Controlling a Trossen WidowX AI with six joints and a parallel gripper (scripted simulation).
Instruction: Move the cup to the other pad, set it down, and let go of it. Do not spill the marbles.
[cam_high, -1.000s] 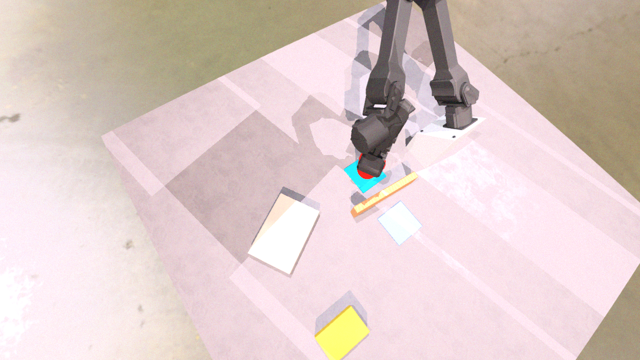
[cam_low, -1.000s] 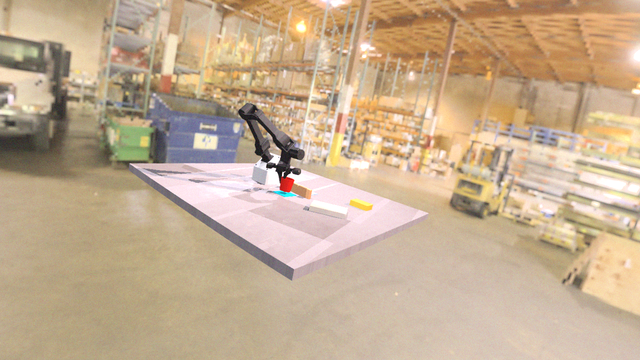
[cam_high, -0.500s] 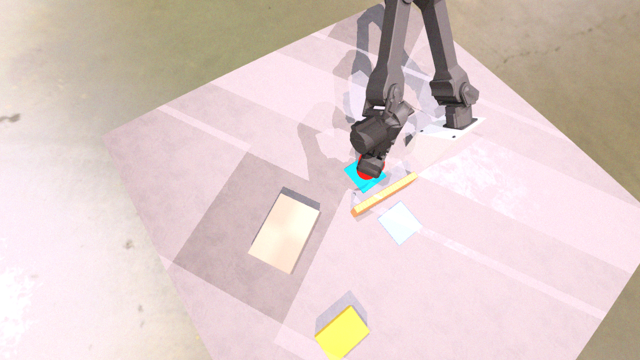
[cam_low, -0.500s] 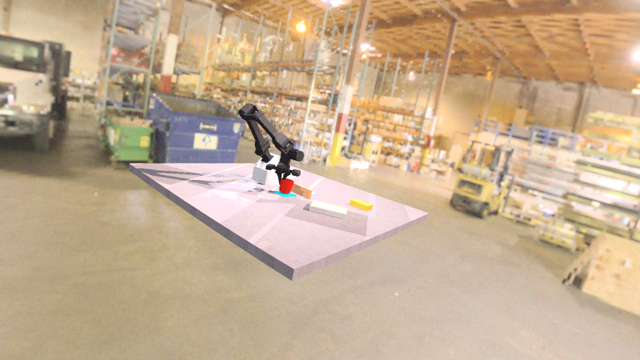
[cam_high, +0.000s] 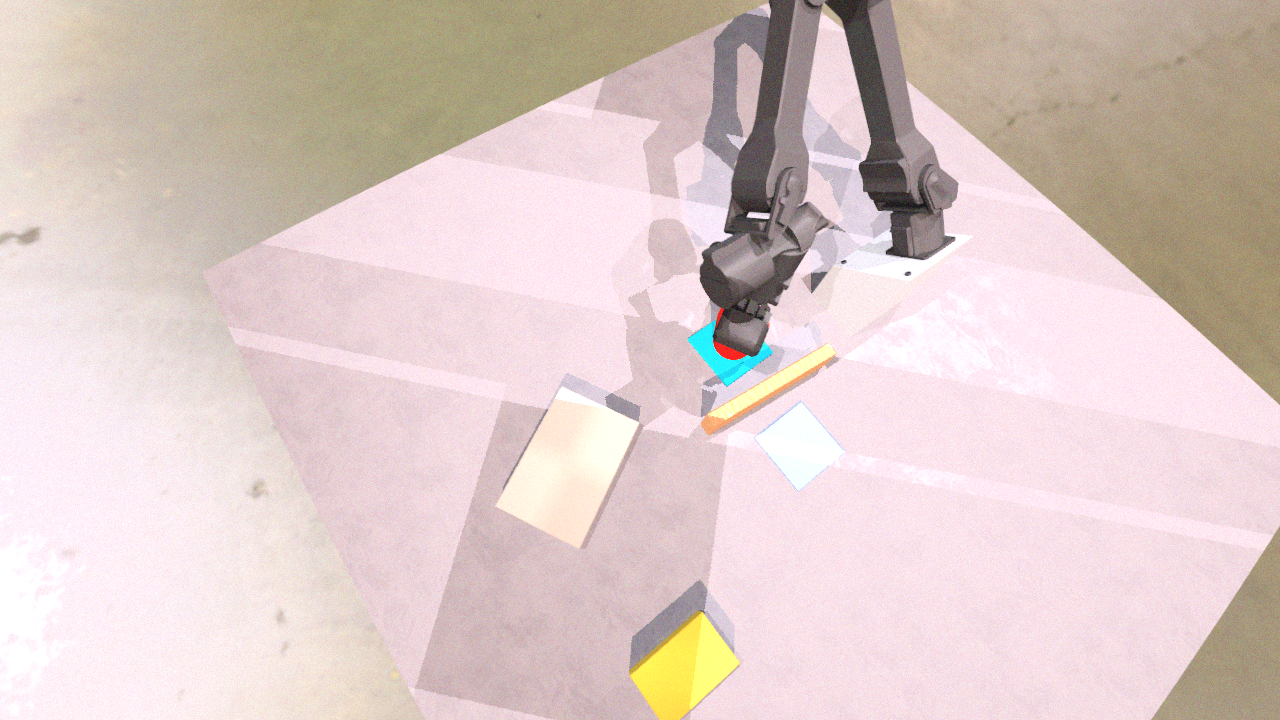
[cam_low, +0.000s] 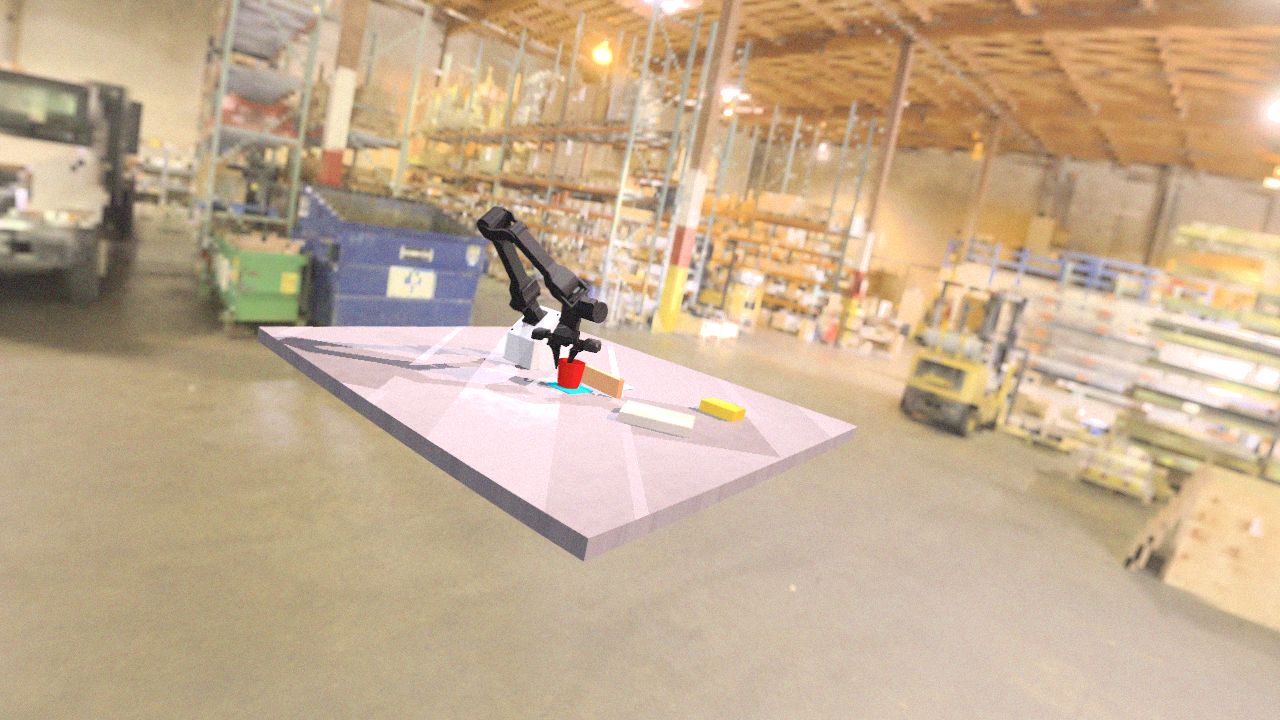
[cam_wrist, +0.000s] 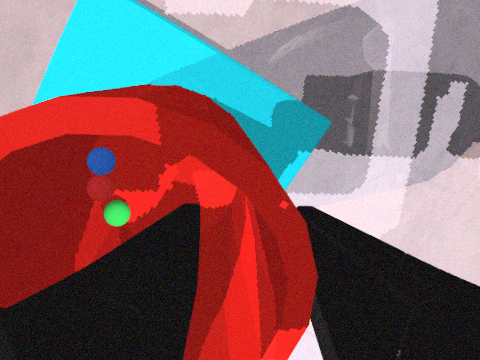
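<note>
Now: gripper tip 2 cm short of the red cup and 1 cm to the right of it. From my gripper tip the other things lie so: wooden block: 3 cm ahead, 11 cm to the left, 3 cm below; then light blue pad: 4 cm ahead, 19 cm to the left, 5 cm below; then cyan pad: 3 cm ahead, 2 cm to the left, 5 cm below.
</note>
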